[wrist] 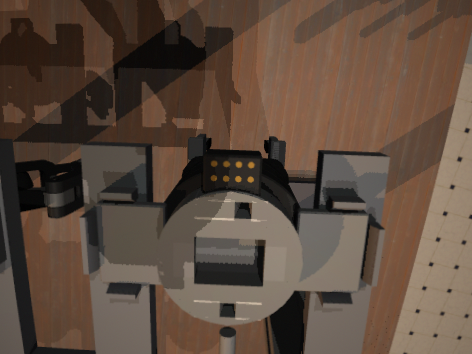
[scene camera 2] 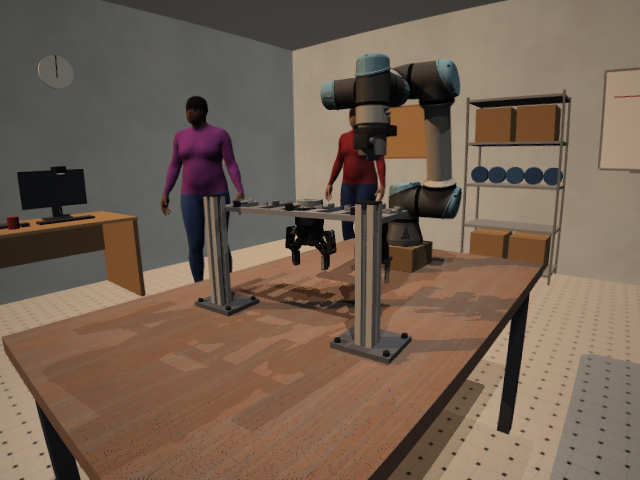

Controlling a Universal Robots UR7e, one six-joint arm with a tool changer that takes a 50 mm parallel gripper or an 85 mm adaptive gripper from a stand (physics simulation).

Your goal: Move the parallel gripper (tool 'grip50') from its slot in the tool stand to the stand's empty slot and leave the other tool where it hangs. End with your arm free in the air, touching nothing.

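Seen in the pictures: hand, its tool point: [scene camera 2: 372, 155]; arm's base, origin of its link: [scene camera 2: 402, 242].
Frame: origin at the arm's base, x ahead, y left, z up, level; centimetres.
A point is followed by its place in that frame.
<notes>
The parallel gripper [wrist: 237, 145] hangs in the stand's slot by the right post [scene camera 2: 368, 289] {y 35.6, x 65.4, z 5.6 cm}, partly hidden behind it in the scene view; one finger [scene camera 2: 386, 269] {y 29.7, x 51.3, z 5.7 cm} shows. In the wrist view its fingers stand apart, with nothing between them. Its round grey coupling plate [wrist: 175, 260] {y 24.6, x 53.9, z 21.4 cm} lies uncovered between the slot's two arms [wrist: 125, 315] {y 22.6, x 58.6, z 19.6 cm} [wrist: 337, 320] {y 33.1, x 56.2, z 19.6 cm}. My arm's bare tool changer [scene camera 2: 372, 140] {y 30.3, x 57.7, z 35.3 cm} is in the air above the stand, apart from the plate and carrying no tool. The adaptive gripper [scene camera 2: 310, 235] [wrist: 62, 195] hangs in the middle slot. The slot by the left post [scene camera 2: 216, 253] {y -8.8, x 74.4, z 7.5 cm} holds no tool.
The stand's two posts rise from bolted base plates [scene camera 2: 369, 345] {y 36.0, x 65.3, z -6.7 cm} on the wooden table [scene camera 2: 206, 413] {y 30.1, x 99.8, z -8.6 cm}. The arm's base stands behind the stand, near brown boxes [scene camera 2: 408, 257] {y 8.1, x 8.2, z -3.1 cm}. Two people [scene camera 2: 203, 160] [scene camera 2: 358, 165] stand beyond the table. A shelf rack [scene camera 2: 516, 144] is at the back right.
</notes>
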